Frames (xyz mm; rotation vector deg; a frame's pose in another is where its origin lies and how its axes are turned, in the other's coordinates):
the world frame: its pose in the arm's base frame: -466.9 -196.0 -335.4 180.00 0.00 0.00
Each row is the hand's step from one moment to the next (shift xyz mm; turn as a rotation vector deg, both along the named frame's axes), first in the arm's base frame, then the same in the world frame.
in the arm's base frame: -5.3 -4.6 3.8 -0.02 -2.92 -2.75
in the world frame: -5.3 4.6 -3.8 -0.02 2.92 2.75
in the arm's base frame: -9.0 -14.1 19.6 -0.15 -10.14 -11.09
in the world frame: -9.0 14.1 -19.6 -0.15 10.14 11.09
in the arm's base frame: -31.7 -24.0 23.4 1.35 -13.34 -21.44
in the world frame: -31.7 24.0 -23.4 1.35 13.34 21.44
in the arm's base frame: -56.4 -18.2 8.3 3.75 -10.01 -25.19
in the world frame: -56.4 18.2 -8.3 3.75 10.01 25.19
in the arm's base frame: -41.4 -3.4 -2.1 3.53 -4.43 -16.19
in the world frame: -41.4 3.4 2.1 3.53 4.43 16.19
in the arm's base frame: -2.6 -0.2 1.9 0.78 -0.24 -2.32
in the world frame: -2.6 0.2 -1.9 0.78 0.24 2.32
